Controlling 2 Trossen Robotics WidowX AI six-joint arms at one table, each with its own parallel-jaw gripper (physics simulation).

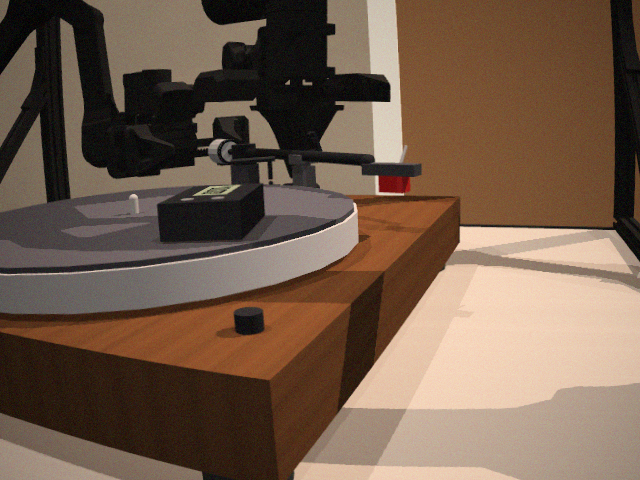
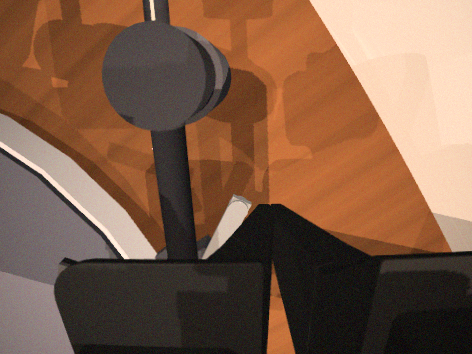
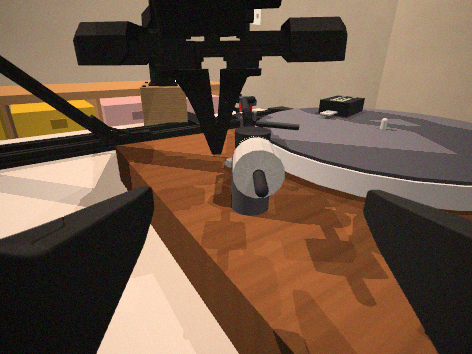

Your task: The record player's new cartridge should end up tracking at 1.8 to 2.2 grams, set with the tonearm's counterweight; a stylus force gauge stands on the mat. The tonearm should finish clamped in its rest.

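Places are measured from the left arm's base along level axes (x right, y up, z back), in metres.
Where they show: left gripper, fingertip midpoint: (image 2: 269, 215) (image 3: 217, 153); right gripper, fingertip midpoint: (image 1: 208, 147) (image 3: 259, 199); left arm's base at its link origin: (image 3: 163, 84).
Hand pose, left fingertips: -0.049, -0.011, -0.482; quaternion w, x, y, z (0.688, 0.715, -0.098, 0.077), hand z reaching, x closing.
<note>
Things, the pixels of their top centre, and the offset from my left fingertips, as dx, dy, dz. "*": a spot on its surface instead. Level surfaces: height alone.
- red cartridge at its top centre: (image 1: 391, 174) -0.068, +0.017, +0.158
- headshell at its top centre: (image 1: 391, 163) -0.068, +0.025, +0.158
- light counterweight at a spot on its surface: (image 3: 257, 160) (image 1: 219, 143) * -0.002, +0.034, -0.110
- stylus force gauge at its top centre: (image 1: 219, 188) (image 3: 339, 99) -0.203, +0.023, +0.138
- mat at its surface level: dy +0.003
- platter at its top centre: (image 1: 135, 217) (image 3: 382, 131) -0.205, -0.001, +0.044
- spindle at its top centre: (image 1: 133, 198) (image 3: 384, 120) -0.205, +0.012, +0.044
- round pivot housing at a spot on its surface: (image 2: 152, 75) * -0.015, +0.034, -0.056
- light grey bar at its top centre: (image 2: 196, 244) -0.031, -0.001, +0.006
- black knob at its top centre: (image 1: 248, 311) -0.262, -0.015, +0.224
The tonearm (image 1: 330, 156) (image 2: 172, 200) runs over the rest (image 1: 303, 175); I cannot tell whether its latch is closed. The red cartridge (image 1: 394, 184) hangs under the headshell (image 1: 391, 168). The light counterweight (image 1: 222, 151) (image 3: 257, 160) is on the arm's rear end. The stylus force gauge (image 1: 211, 214) (image 3: 342, 106) stands on the mat (image 1: 41, 237); its reading is illegible. My left gripper (image 1: 290, 176) (image 2: 269, 215) (image 3: 217, 153) is shut and empty, pointing down beside the tonearm near the rest. My right gripper (image 3: 259, 199) is open, its fingers wide to either side of the counterweight's line, short of it.
The wooden plinth (image 1: 310, 289) (image 2: 325, 175) (image 3: 175, 175) carries the platter (image 1: 232, 273) (image 3: 340, 177), with a spindle (image 1: 134, 204) (image 3: 383, 123). The round pivot housing (image 2: 152, 75) and a light grey bar (image 2: 227, 225) are near the left gripper. A black knob (image 1: 249, 320) sits at the near corner.
</note>
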